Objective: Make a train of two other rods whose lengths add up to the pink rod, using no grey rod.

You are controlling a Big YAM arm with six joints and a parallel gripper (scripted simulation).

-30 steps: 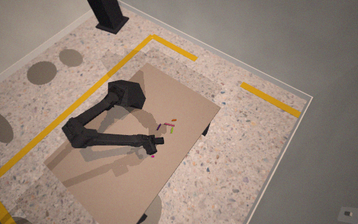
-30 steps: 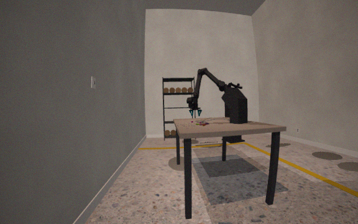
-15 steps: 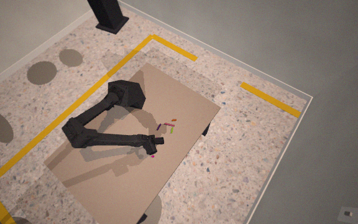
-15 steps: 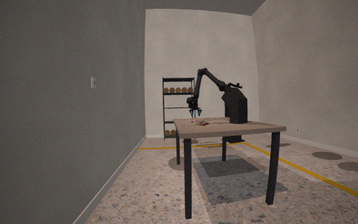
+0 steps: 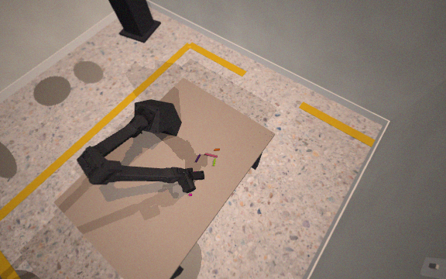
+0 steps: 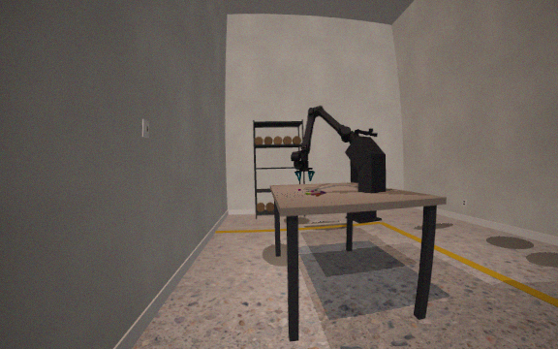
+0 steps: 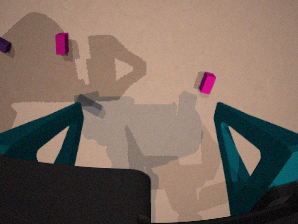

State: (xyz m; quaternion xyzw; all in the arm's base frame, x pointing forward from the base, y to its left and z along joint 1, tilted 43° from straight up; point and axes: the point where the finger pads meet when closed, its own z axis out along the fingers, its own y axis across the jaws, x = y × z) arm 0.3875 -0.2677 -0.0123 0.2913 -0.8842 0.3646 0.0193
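Right now the orange rod is 30 cm to the left of my hand, 8 cm below it and 4 cm ahead of it. Also, from my hand: purple rod (18 cm to the left, 8 cm below, 5 cm behind); lime rod (20 cm to the left, 8 cm below, 6 cm ahead); grey rod (8 cm below, 7 cm behind, 3 cm to the left).
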